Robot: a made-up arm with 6 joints.
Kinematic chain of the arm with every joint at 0, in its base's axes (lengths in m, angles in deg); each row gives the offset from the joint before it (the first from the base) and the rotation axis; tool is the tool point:
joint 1: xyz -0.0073 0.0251 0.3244 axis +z
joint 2: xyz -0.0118 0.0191 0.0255 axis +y
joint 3: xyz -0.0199 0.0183 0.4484 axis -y
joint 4: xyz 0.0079 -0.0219 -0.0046 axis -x
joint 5: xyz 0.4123 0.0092 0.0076 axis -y
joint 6: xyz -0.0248 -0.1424 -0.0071 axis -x
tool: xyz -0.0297 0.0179 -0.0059
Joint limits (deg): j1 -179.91..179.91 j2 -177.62..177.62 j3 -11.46..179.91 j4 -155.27..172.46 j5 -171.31..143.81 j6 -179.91..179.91
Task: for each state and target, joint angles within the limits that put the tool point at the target. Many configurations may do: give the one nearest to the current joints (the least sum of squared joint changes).
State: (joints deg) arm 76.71 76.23 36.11 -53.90 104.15 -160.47
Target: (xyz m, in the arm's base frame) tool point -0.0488 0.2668 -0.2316
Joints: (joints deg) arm 98.88 112.53 21.80 -68.33 105.07 -160.71
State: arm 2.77 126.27 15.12 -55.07 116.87 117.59
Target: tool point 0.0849 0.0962 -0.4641
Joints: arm 23.43 143.97 53.78 -82.93 117.32 115.71
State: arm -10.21 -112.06 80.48 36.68 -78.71 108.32
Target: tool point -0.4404 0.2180 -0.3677
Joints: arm -29.62 -136.36 90.61 44.71 -81.18 108.49
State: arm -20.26 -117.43 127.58 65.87 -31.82 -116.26
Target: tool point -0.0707 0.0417 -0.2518
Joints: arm -18.63 -130.59 162.37 63.93 -29.39 -117.62
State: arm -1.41 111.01 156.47 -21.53 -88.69 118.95
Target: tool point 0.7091 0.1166 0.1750
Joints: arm 18.72 133.13 151.43 -23.54 -86.13 118.07
